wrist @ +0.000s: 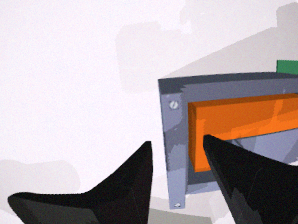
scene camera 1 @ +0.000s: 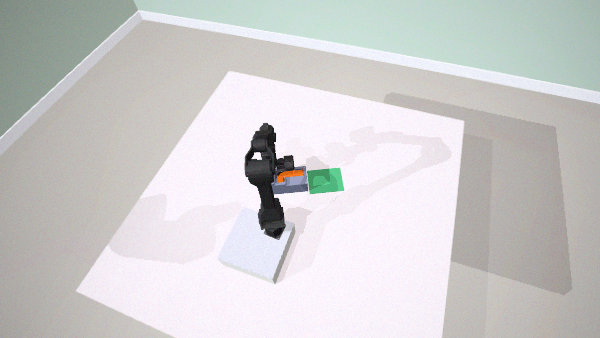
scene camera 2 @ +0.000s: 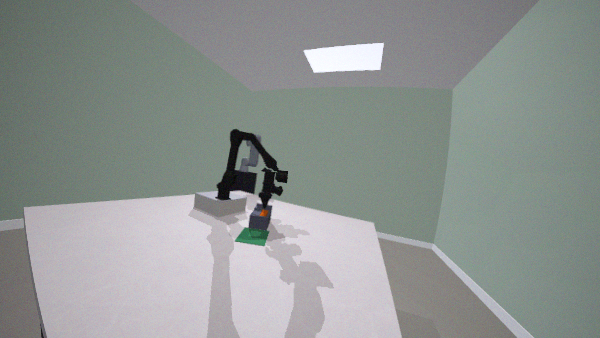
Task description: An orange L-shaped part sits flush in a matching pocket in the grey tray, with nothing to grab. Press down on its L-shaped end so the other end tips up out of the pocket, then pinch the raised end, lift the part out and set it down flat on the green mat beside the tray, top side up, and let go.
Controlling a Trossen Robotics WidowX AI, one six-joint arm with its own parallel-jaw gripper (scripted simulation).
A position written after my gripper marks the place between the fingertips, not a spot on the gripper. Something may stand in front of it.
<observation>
I see my gripper [wrist: 177, 143] and a green mat [scene camera 1: 324, 180].
</observation>
